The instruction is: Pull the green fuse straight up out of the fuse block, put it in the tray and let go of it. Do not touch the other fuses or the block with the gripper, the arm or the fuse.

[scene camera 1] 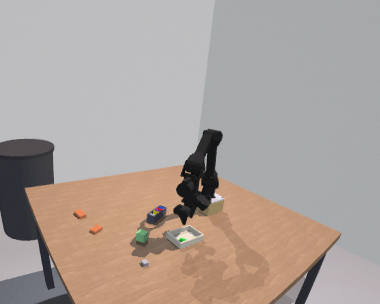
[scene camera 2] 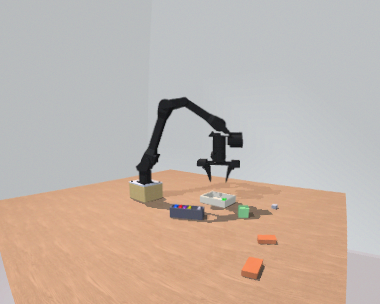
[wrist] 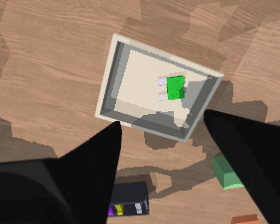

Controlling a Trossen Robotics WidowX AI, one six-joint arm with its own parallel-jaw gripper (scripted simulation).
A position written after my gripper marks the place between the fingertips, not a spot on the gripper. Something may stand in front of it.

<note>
My gripper (wrist: 161, 120) is open and holds nothing. Also in view: a white tray (wrist: 129, 92).
</note>
